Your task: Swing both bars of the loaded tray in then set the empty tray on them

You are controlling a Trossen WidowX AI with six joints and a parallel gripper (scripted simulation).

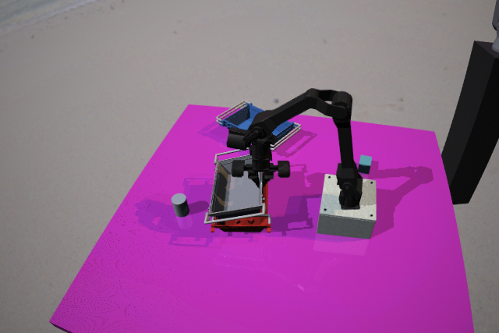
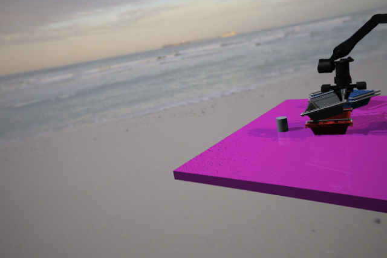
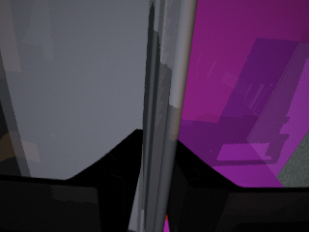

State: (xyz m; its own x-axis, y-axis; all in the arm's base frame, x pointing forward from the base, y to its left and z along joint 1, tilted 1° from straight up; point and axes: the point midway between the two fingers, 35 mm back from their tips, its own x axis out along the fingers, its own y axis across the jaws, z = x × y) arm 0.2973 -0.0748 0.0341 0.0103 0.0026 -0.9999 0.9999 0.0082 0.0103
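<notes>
Right now the grey tray is 80 mm ahead of my gripper tip and 10 mm above it. Round my gripper tip: grey cylinder: 290 mm ahead, 80 mm below, 20 mm to the left.
</notes>
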